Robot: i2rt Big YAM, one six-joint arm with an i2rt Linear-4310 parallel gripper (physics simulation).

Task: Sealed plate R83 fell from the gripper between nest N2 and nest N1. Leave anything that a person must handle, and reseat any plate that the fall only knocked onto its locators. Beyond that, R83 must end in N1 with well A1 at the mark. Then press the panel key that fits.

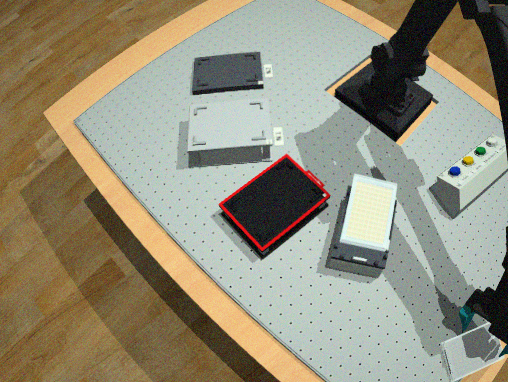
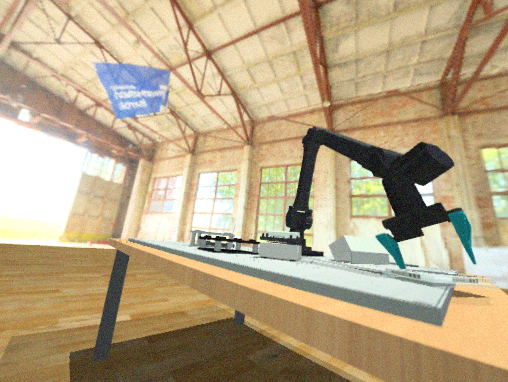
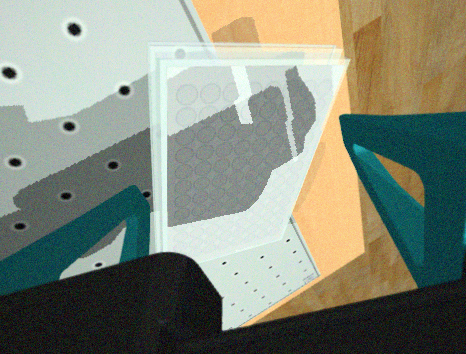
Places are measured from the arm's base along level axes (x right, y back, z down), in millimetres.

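Pixels of known places: gripper, fingertip midpoint: (image 1: 482, 342) (image 2: 437, 269) (image 3: 235, 164); arm's base, link origin: (image 1: 387, 95).
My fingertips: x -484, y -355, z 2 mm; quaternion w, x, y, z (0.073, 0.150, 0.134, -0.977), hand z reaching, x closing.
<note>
Ahead of a thing's pixels: the offset from my fingertips to its top centre. "spot": to the spot under its first point.
A clear lidded plate @(dx +3, dy -20, dz +5 mm) (image 1: 457, 356) (image 3: 215, 165) lies at the board's corner, partly over the wooden rim; its wells look empty and I cannot read a label. My open gripper (image 1: 485, 334) (image 2: 439, 265) (image 3: 235, 164) is just above it, one finger near each side, holding nothing. A light raised nest @(dx +674, dy +34, dz -46 mm) (image 1: 230, 125), its tag seemingly N1, holds no plate. A dark nest @(dx +821, dy +174, dz -4 mm) (image 1: 227, 71) behind it has a tag I cannot read surely. A plate with yellowish wells @(dx +345, dy +47, dz -62 mm) (image 1: 369, 212) rests on a dark block. The key panel @(dx +205, dy +310, dz -65 mm) (image 1: 470, 187) (image 2: 362, 250) has blue, yellow, green and white keys.
A black nest or tray with a red outline @(spot: dx +450, dy -88, dz +15 mm) (image 1: 275, 247) sits at an angle between the light nest and the yellowish plate. The arm's base (image 1: 385, 102) stands at the back. The wooden table rim (image 1: 165, 255) (image 3: 332, 200) borders the perforated board.
</note>
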